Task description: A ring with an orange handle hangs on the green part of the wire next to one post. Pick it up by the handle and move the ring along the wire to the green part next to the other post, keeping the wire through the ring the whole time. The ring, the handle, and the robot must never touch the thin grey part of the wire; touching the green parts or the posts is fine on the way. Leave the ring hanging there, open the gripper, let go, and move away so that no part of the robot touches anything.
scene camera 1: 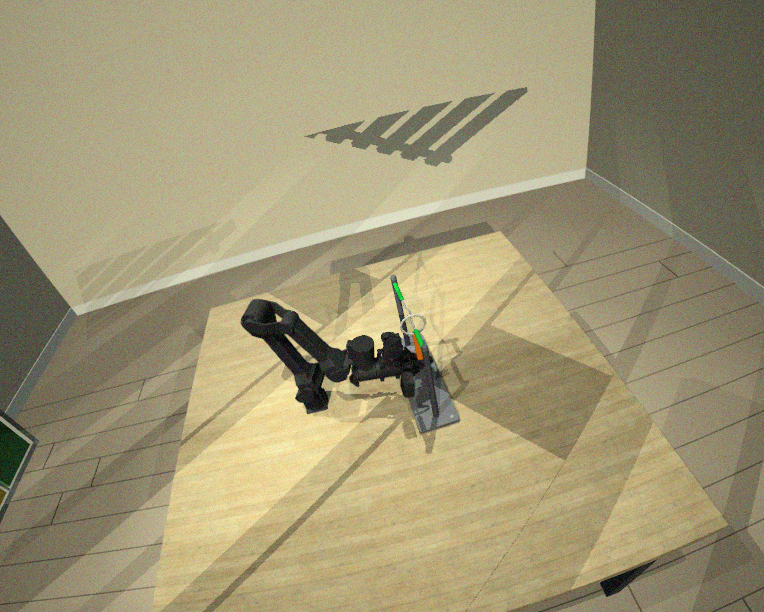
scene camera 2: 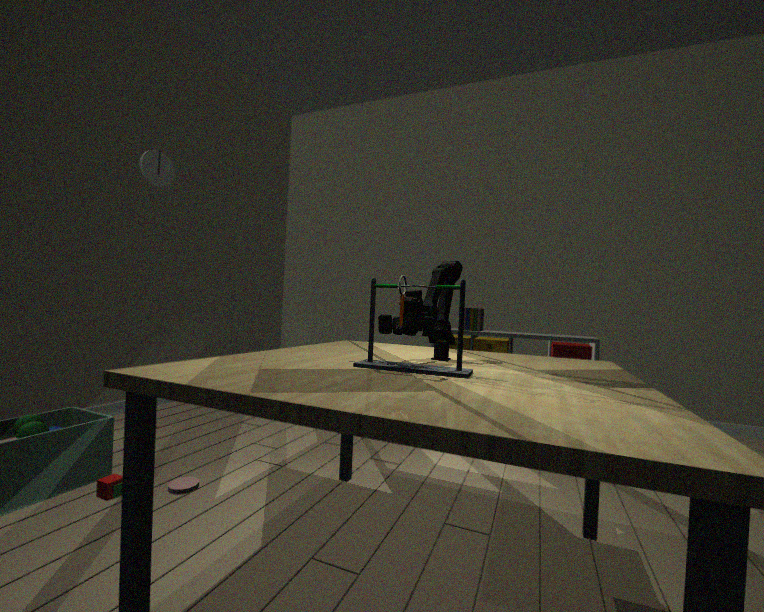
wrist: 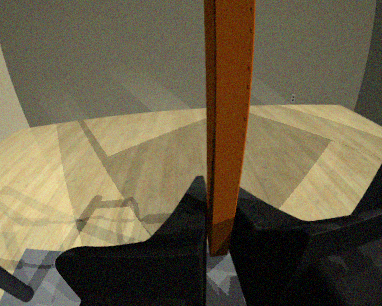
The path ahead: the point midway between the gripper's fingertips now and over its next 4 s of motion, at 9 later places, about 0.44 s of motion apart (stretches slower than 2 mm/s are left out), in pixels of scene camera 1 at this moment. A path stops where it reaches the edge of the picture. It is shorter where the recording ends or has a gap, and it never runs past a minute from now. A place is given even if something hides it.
The gripper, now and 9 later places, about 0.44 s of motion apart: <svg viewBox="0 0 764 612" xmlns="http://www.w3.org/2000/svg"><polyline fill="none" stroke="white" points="432,359 431,354 429,351 426,351 420,351 418,347 416,344 414,341 413,338 411,335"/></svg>
